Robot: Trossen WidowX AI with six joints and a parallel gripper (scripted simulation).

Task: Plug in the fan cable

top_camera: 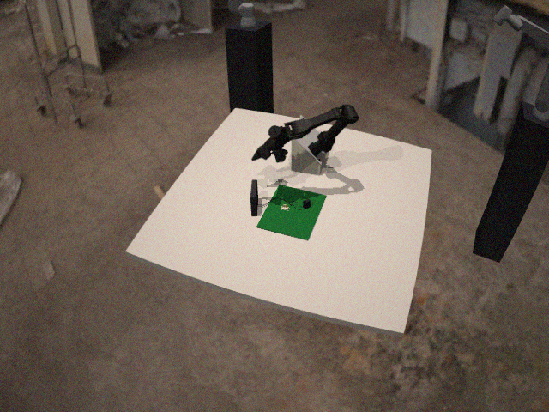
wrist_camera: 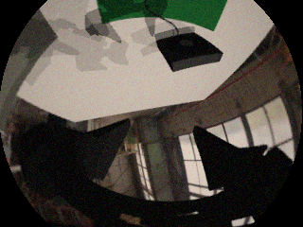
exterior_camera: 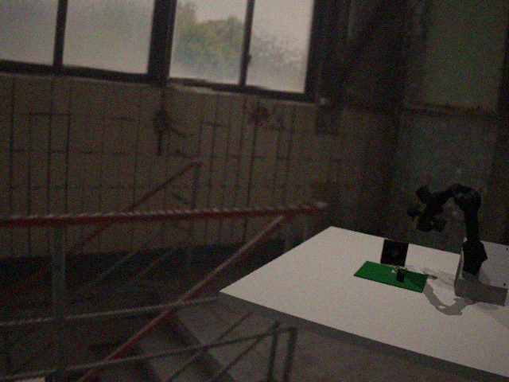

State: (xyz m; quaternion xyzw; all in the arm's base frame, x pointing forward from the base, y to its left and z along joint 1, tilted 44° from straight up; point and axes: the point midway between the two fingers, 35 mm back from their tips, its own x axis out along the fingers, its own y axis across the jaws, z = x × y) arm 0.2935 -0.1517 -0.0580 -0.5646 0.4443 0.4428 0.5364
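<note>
The dark plug lies 1 cm behind my gripper tip, 26 cm to the left of it and 19 cm below it. Round my gripper tip: green board: 4 cm ahead, 21 cm to the left, 23 cm below; then pale four-pin header: 5 cm ahead, 17 cm to the left, 22 cm below; then black fan: 9 cm ahead, 5 cm to the left, 16 cm below.
</note>
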